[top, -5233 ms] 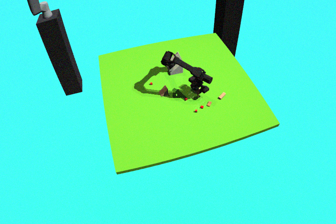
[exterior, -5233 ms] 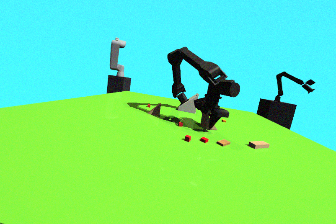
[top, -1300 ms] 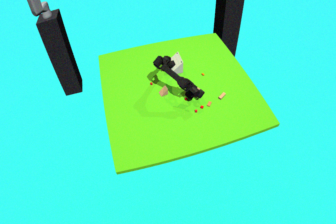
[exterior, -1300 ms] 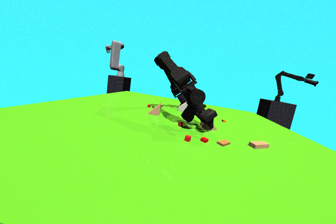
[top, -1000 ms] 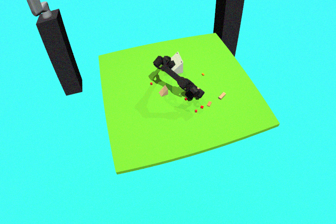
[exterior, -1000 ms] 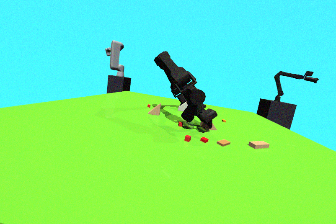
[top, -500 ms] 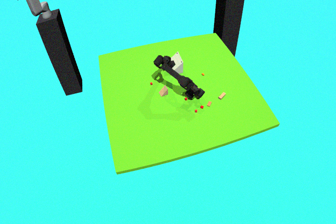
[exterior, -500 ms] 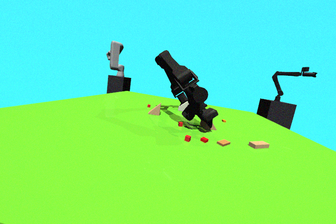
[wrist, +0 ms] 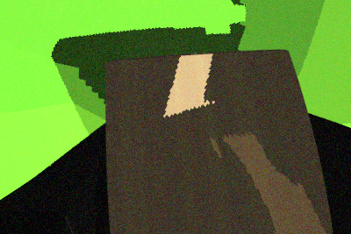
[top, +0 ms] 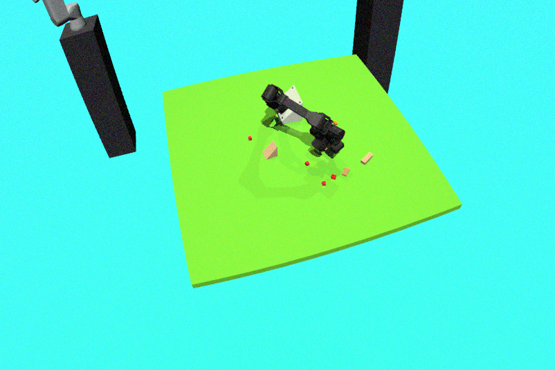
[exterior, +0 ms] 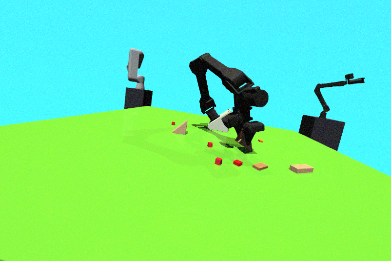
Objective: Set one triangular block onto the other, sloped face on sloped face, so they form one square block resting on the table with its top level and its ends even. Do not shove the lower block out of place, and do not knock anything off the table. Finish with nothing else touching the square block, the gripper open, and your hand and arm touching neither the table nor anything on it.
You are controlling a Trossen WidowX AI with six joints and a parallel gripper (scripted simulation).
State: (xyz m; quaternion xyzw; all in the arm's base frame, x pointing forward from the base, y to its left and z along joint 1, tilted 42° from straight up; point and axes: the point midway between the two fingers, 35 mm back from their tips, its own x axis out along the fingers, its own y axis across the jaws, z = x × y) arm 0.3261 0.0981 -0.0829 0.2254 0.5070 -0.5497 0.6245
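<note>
My gripper tip is now 18 cm past the tiny orange block, 11 cm to the right of it and 2 cm above it. From my gripper tip the other things lie so: triangular block: 1 cm to the right, 1 cm above.
</note>
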